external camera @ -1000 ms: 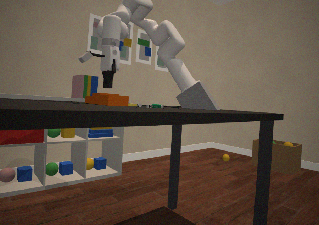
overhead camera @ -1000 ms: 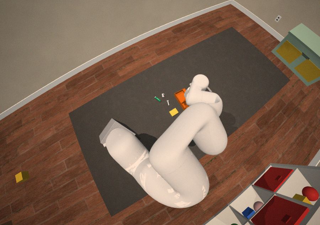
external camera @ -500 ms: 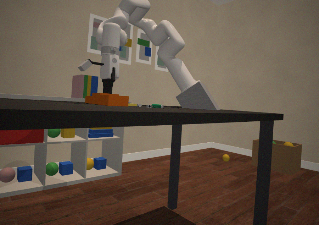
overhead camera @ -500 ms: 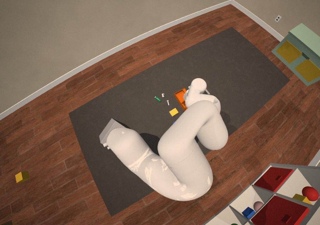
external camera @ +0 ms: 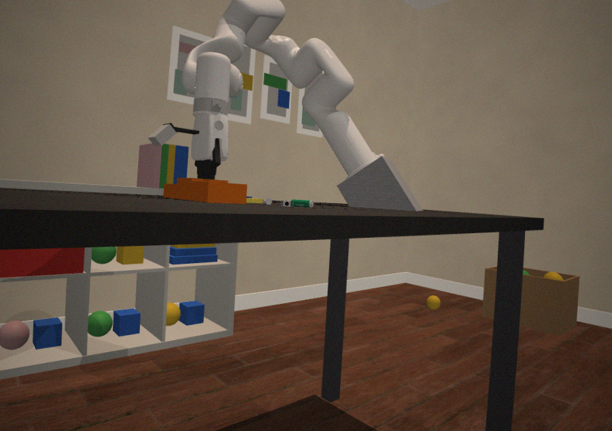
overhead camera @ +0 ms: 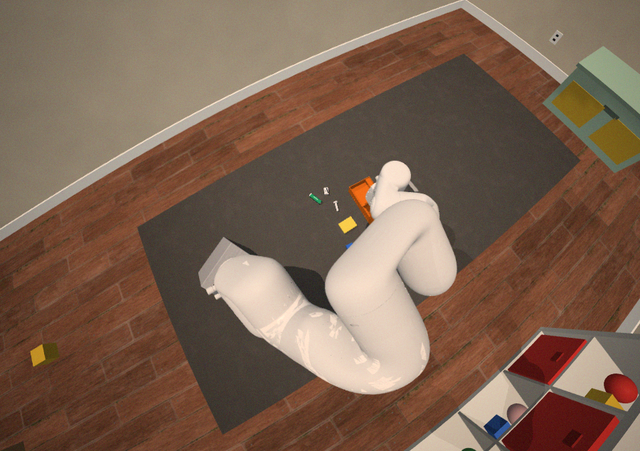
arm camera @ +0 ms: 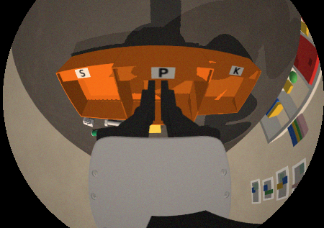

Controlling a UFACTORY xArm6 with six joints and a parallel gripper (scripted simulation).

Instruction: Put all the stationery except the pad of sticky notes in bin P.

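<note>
Right now the orange bin is 10 mm ahead of my hand and 10 mm below it. The rest, counted from my hand: silver bolt (90 mm behind, 110 mm to the left, 30 mm below); then sticky notes pad (100 mm behind, 20 mm to the left, 30 mm below); then eraser (140 mm behind, 70 mm to the right, 30 mm below).
</note>
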